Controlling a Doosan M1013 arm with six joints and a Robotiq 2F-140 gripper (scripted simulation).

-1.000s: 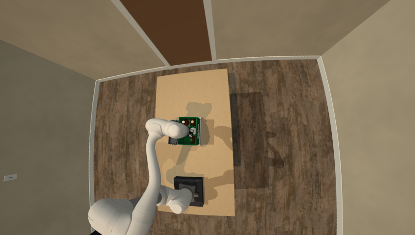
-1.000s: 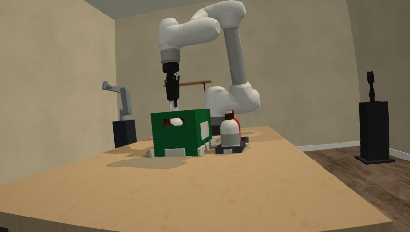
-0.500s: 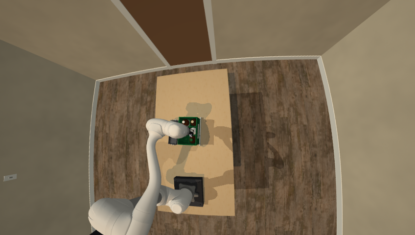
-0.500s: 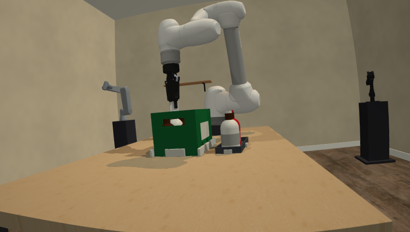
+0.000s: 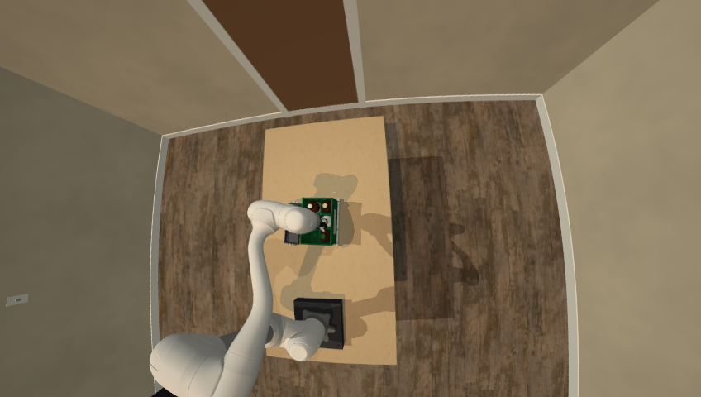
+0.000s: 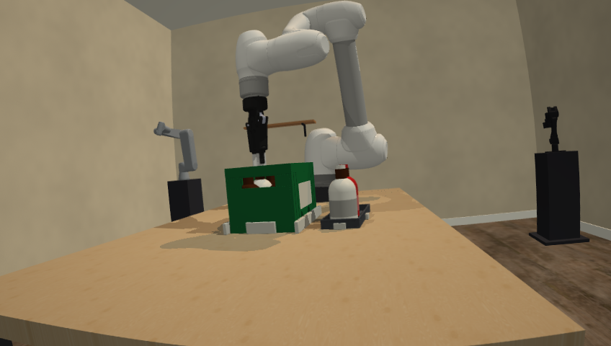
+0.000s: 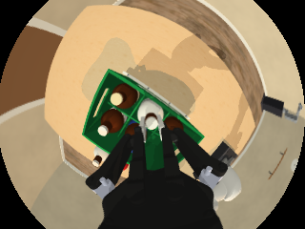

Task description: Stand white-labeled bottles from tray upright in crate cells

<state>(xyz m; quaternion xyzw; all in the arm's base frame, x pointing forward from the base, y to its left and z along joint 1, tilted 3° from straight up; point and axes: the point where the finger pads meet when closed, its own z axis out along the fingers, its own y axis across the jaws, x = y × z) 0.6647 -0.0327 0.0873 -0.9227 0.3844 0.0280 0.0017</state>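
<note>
Now: the green crate 4 cm to the left of my hand and 10 cm below it. Also, from my hand: white-labeled bottle 6 cm ahead, 25 cm to the left, 10 cm below; then dark tray 3 cm behind, 25 cm to the left, 17 cm below; then red-labeled bottle 3 cm behind, 25 cm to the left, 10 cm below.
</note>
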